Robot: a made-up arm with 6 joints. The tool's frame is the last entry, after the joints. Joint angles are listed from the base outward. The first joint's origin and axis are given. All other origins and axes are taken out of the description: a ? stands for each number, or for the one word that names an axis. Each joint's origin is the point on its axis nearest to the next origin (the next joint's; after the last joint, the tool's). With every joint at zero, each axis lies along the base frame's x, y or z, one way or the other. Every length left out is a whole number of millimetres.
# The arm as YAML. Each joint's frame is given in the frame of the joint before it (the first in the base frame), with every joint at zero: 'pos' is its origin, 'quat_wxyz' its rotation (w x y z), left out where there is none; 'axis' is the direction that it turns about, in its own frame. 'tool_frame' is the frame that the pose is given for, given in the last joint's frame.
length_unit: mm
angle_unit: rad
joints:
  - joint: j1
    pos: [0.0, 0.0, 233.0]
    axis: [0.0, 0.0, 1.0]
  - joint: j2
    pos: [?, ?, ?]
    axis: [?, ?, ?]
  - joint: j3
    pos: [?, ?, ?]
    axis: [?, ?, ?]
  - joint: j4
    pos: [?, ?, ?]
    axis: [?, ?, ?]
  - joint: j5
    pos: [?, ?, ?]
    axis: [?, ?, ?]
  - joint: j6
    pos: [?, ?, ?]
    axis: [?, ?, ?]
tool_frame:
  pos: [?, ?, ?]
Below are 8 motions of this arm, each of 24 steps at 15 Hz.
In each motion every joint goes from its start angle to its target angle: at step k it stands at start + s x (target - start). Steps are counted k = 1, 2, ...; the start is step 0. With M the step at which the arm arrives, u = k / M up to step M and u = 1 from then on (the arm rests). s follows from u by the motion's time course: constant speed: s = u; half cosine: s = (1 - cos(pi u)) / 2; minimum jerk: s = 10 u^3 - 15 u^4 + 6 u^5.
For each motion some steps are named. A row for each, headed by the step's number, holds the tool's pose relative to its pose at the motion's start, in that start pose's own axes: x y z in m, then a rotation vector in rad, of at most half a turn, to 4 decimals.
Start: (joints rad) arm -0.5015 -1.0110 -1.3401 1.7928 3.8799 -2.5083
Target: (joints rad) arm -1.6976 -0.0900 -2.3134 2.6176 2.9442 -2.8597
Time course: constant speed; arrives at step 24
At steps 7, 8, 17, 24:
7: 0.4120 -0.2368 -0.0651 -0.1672 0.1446 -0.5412
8: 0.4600 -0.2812 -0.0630 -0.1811 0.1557 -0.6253
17: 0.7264 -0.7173 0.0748 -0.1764 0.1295 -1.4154
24: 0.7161 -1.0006 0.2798 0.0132 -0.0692 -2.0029

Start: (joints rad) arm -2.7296 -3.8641 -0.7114 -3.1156 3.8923 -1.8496
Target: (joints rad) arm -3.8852 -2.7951 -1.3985 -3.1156 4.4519 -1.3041
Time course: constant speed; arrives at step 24
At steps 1, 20, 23, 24:
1: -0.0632 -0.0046 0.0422 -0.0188 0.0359 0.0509
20: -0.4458 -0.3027 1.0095 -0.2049 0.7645 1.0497
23: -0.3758 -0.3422 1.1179 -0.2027 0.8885 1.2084
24: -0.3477 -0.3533 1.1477 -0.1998 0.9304 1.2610

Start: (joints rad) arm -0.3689 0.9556 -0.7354 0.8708 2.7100 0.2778
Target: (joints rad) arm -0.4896 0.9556 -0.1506 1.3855 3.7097 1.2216
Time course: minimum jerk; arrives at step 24
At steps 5, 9, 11, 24:
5: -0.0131 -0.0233 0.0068 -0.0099 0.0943 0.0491
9: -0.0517 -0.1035 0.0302 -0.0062 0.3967 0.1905
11: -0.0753 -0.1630 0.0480 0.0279 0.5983 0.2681
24: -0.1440 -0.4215 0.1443 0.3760 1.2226 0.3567

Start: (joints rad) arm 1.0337 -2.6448 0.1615 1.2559 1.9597 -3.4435
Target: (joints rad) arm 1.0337 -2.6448 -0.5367 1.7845 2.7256 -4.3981
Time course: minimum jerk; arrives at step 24
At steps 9, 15, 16, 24:
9: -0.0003 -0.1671 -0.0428 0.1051 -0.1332 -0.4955
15: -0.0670 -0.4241 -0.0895 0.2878 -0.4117 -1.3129
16: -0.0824 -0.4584 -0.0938 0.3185 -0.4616 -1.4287
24: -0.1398 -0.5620 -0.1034 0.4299 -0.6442 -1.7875

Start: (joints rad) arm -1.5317 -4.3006 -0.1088 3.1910 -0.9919 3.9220
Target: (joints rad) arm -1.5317 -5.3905 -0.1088 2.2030 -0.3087 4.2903
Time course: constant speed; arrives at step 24
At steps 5, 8, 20, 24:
5: -0.1520 0.1569 -0.3307 -0.1525 -0.3768 -0.0391
8: -0.2144 0.2252 -0.5532 -0.2519 -0.5999 -0.0589
20: -0.2152 0.2704 -1.5143 -0.6548 -1.4616 -0.1498
24: -0.1265 0.2017 -1.8195 -0.7690 -1.7373 -0.1951

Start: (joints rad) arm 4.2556 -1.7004 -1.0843 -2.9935 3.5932 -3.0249
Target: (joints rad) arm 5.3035 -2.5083 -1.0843 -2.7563 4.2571 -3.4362
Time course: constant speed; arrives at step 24
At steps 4, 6, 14, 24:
4: 0.1047 -0.1545 -0.1610 0.0180 -0.2534 0.0570
6: 0.1728 -0.2145 -0.2369 0.0492 -0.3782 0.0820
14: 0.5039 -0.3118 -0.4951 0.3144 -0.8331 0.1494
24: 0.8739 -0.1028 -0.6748 0.9123 -1.2062 0.1291

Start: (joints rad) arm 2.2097 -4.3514 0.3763 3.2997 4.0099 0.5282
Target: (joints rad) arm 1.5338 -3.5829 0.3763 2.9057 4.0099 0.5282
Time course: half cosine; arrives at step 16
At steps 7, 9, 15, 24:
7: 0.4035 0.1607 0.3539 -0.0020 -0.3374 0.1127
9: 0.5266 0.1892 0.5752 -0.0146 -0.5024 0.1217
15: 0.6142 0.1204 1.0379 -0.0566 -0.8145 0.0460
24: 0.6136 0.1166 1.0487 -0.0578 -0.8216 0.0426

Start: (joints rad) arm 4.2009 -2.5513 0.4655 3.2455 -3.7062 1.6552
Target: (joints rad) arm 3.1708 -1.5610 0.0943 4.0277 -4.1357 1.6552
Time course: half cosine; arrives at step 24
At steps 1, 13, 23, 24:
1: -0.0044 -0.0033 -0.0041 -0.0044 0.0063 -0.0028
13: -0.7746 -0.5652 -0.2164 -0.6730 0.7879 -0.2172
23: -1.3186 -1.1287 0.1275 -1.2910 1.2623 -0.1882
24: -1.3224 -1.1346 0.1327 -1.2974 1.2662 -0.1871

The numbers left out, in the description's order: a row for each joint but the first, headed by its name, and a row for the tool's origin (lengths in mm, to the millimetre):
j2: xyz 0.0 46.0 0.0, axis 0.0 1.0 0.0
j3: xyz 0.0 0.0 776.0, axis 0.0 1.0 0.0
j4: xyz 0.0 0.0 868.0, axis 0.0 0.0 1.0
j5: xyz 0.0 0.0 0.0, axis 0.0 1.0 0.0
j6: xyz 0.0 0.0 95.0, axis 0.0 0.0 1.0
tool: xyz 0.0 0.0 0.0

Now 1 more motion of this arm.
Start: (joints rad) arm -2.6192 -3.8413 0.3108 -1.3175 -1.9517 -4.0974
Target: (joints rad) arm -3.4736 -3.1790 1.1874 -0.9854 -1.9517 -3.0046
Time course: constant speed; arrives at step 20
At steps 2, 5, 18, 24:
2: 0.1347 -0.0630 -0.0960 -0.0467 -0.1659 0.1976
5: 0.3594 -0.1481 -0.1776 -0.1662 -0.4019 0.4898
18: 1.1751 -0.2670 0.2835 -1.3168 -1.0238 1.6175
24: 1.2269 -0.2316 0.4289 -1.5728 -1.0250 1.7564

